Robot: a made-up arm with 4 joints.
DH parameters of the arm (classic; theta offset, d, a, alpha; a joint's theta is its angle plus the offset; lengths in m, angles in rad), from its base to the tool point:
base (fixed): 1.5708 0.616 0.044 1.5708
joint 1: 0 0.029 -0.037 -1.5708
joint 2: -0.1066 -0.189 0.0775 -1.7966
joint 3: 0 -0.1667 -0.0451 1.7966
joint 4: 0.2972 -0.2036 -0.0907 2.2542
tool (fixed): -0.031 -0.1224 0 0
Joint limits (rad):
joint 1: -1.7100..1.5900
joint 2: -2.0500..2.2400
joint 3: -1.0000..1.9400
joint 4: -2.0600..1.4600
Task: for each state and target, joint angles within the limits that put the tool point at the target. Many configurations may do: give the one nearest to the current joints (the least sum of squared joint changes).
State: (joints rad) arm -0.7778 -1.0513 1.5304 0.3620
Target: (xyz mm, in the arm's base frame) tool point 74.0 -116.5 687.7
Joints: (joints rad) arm -0.4443 -0.5999 1.4168 0.7003
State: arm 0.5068 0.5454 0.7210 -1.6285
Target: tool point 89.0 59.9 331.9
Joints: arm -0.0228 0.3688 0.7704 -1.8708
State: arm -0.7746 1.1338 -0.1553 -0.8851
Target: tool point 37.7 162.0 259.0
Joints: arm 0.0455 1.1709 -0.8865 0.0677
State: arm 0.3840 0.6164 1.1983 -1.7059
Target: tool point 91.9 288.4 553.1
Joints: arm 1.3246 0.7706 1.3337 -1.9252
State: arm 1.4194 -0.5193 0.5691 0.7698
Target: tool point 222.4 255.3 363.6
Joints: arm 1.3662 -0.2597 0.1304 1.1908
